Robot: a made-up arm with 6 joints. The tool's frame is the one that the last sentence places. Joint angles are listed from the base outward.
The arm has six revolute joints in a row. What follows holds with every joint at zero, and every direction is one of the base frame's.
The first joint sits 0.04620 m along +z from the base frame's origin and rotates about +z.
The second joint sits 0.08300 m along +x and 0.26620 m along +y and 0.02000 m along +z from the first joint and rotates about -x.
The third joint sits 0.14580 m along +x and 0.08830 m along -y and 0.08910 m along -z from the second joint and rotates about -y.
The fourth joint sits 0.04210 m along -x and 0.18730 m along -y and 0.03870 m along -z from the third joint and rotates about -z.
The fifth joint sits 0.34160 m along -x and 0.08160 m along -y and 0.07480 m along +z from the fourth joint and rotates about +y.
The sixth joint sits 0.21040 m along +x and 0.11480 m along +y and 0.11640 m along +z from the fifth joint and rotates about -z.
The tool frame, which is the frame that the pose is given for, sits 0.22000 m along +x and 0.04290 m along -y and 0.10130 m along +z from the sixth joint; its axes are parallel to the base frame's.
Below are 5 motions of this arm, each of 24 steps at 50 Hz.
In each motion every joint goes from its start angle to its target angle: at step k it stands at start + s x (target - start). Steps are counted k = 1, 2, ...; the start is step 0. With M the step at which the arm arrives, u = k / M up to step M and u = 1 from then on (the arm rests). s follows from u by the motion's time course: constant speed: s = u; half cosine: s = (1 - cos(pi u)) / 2; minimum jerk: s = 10 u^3 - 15 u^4 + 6 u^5.
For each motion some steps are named. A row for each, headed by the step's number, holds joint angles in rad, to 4 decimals.
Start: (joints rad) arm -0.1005 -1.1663 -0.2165 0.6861 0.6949 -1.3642
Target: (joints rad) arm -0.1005 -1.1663 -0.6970 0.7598 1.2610 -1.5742
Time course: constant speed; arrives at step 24
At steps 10, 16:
10: -0.1005 -1.1663 -0.4167 0.7168 0.9308 -1.4517
16: -0.1005 -1.1663 -0.5368 0.7352 1.0723 -1.5042

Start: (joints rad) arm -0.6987 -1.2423 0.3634 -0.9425 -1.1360 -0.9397
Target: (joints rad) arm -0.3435 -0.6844 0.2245 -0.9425 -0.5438 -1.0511
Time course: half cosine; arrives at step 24
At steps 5, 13, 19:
5: -0.6620 -1.1847 0.3490 -0.9425 -1.0748 -0.9512
13: -0.4979 -0.9269 0.2849 -0.9425 -0.8013 -1.0027
19: -0.3802 -0.7420 0.2389 -0.9425 -0.6050 -1.0396

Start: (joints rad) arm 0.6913 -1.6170 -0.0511 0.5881 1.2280 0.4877
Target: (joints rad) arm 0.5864 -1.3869 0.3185 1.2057 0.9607 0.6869
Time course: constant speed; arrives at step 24
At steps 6, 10, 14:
6: 0.6651 -1.5595 0.0413 0.7425 1.1612 0.5375
10: 0.6476 -1.5211 0.1029 0.8454 1.1166 0.5707
14: 0.6301 -1.4828 0.1645 0.9484 1.0721 0.6039

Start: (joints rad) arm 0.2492 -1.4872 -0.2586 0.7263 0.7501 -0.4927
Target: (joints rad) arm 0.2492 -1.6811 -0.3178 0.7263 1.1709 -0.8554
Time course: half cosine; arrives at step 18
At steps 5, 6, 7, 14, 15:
5: 0.2492 -1.5218 -0.2692 0.7263 0.8253 -0.5575
6: 0.2492 -1.5357 -0.2734 0.7263 0.8553 -0.5834
7: 0.2492 -1.5510 -0.2781 0.7263 0.8885 -0.6120
14: 0.2492 -1.6584 -0.3109 0.7263 1.1217 -0.8130
15: 0.2492 -1.6681 -0.3138 0.7263 1.1427 -0.8311

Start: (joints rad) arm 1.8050 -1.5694 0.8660 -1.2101 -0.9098 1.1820
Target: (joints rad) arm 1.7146 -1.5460 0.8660 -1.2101 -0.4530 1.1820
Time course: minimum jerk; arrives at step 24
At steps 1, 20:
1: 1.8049 -1.5694 0.8660 -1.2101 -0.9095 1.1820
20: 1.7178 -1.5468 0.8660 -1.2101 -0.4692 1.1820

